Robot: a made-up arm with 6 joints.
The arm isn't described. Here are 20 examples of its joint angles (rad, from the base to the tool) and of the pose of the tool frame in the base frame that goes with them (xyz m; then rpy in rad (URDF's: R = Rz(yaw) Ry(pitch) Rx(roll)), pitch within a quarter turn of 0, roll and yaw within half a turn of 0).
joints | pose
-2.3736 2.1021 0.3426 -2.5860 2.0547 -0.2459 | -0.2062 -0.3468 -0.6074 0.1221 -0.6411 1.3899
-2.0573 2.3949 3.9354 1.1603 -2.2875 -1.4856 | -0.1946 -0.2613 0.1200 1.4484 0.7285 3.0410
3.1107 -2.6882 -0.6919 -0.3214 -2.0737 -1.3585 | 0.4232 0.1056 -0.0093 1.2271 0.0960 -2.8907
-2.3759 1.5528 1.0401 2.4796 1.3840 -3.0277 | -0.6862 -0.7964 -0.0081 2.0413 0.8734 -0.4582
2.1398 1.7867 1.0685 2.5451 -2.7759 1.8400 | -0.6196 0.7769 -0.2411 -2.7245 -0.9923 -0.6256
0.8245 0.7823 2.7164 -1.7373 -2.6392 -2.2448 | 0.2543 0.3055 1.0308 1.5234 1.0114 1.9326
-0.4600 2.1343 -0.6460 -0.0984 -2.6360 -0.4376 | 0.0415 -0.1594 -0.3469 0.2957 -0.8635 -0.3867
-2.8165 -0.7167 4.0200 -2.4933 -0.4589 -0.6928 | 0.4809 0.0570 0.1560 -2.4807 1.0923 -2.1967
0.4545 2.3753 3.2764 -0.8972 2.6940 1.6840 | 0.7383 0.2740 -0.0312 0.8437 0.5695 -2.2738
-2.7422 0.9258 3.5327 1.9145 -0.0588 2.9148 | -0.0359 -0.0609 0.6300 -1.7195 -0.5140 0.4630
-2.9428 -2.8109 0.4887 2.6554 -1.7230 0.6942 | 0.6400 0.0162 -0.5856 1.4344 0.9957 2.3260
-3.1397 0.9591 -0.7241 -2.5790 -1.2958 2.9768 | -0.3939 -0.1065 0.0560 0.2290 0.3695 -2.5567
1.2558 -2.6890 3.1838 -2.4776 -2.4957 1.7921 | -0.0617 0.1285 -0.6767 -0.7584 -0.8530 -2.4850
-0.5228 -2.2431 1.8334 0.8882 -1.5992 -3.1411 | -0.6220 0.2675 -0.6710 -0.5266 -0.4086 -2.6574
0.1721 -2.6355 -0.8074 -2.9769 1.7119 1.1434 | -0.4102 0.0539 0.0197 2.0402 -0.1128 0.0080
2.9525 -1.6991 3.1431 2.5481 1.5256 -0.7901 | 0.4630 -0.1941 -0.3789 0.7168 0.1526 -0.7898
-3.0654 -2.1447 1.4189 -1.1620 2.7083 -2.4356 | 0.9677 0.1237 -0.2840 1.4042 -0.2213 2.8118
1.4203 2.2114 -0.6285 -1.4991 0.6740 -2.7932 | 0.0148 0.0377 -0.2539 1.3601 0.2784 -1.0171
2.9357 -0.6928 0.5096 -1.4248 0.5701 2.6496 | 0.1241 -0.0073 0.9791 -0.1677 -0.9504 1.7715
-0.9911 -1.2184 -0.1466 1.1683 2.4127 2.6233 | -0.3004 0.3695 0.7900 1.0643 0.5587 1.3428
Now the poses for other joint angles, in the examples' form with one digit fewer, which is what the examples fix.
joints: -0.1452 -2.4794 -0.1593 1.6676 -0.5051 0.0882
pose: -0.766 0.124 -0.121 0.937 -0.655 -2.634
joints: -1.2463 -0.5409 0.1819 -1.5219 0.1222 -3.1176
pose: 0.024 -0.091 0.864 -1.536 -0.722 -1.409
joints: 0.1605 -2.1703 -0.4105 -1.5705 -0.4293 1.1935
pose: -0.469 -0.076 0.238 -1.624 -1.104 2.121
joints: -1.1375 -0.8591 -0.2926 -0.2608 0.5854 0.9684
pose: -0.143 0.023 0.748 -0.452 -1.115 -1.467
